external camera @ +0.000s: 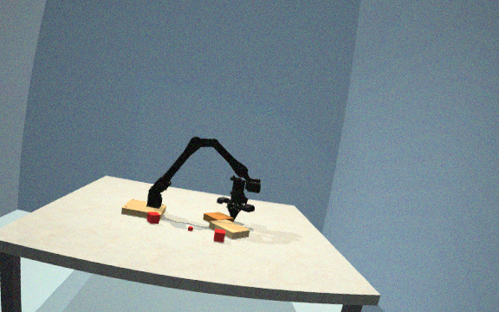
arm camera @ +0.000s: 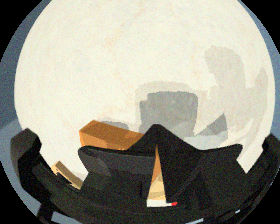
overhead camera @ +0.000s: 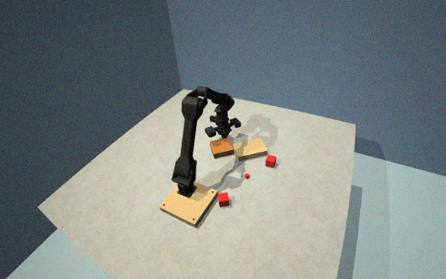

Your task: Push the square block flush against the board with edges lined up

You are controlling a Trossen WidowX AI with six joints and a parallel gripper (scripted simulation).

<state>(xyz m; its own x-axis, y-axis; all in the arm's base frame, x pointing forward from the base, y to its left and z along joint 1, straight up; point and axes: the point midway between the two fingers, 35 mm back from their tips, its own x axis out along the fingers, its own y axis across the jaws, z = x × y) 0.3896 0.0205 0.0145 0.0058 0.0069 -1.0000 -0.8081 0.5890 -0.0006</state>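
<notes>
The square block lies 70 mm behind my gripper tip, 20 mm to the right of it and 10 mm above it. Round my gripper tip: board 160 mm to the right, 30 mm behind, 10 mm above; then tiny red cube 210 mm to the right, 200 mm behind.
</notes>
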